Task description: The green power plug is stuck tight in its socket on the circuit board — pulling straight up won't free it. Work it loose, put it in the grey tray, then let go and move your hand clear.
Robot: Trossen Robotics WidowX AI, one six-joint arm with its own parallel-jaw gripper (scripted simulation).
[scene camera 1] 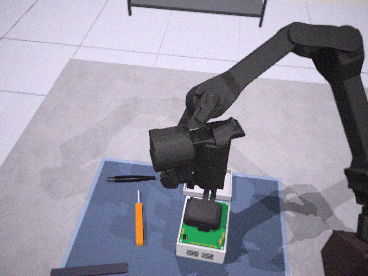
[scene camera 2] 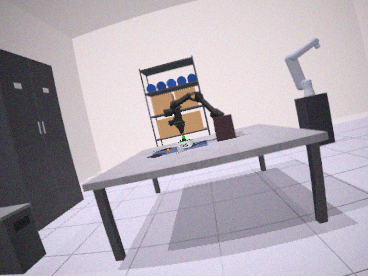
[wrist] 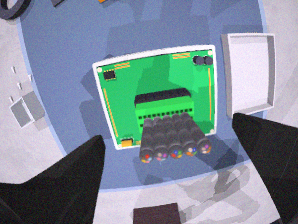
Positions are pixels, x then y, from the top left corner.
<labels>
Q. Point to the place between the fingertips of my gripper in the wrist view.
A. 170,131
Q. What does my gripper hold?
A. Nothing.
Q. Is my gripper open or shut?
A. Open.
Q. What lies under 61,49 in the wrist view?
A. A blue mat.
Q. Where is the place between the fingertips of my gripper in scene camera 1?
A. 205,206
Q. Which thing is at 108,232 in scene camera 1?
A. A blue mat.
</labels>
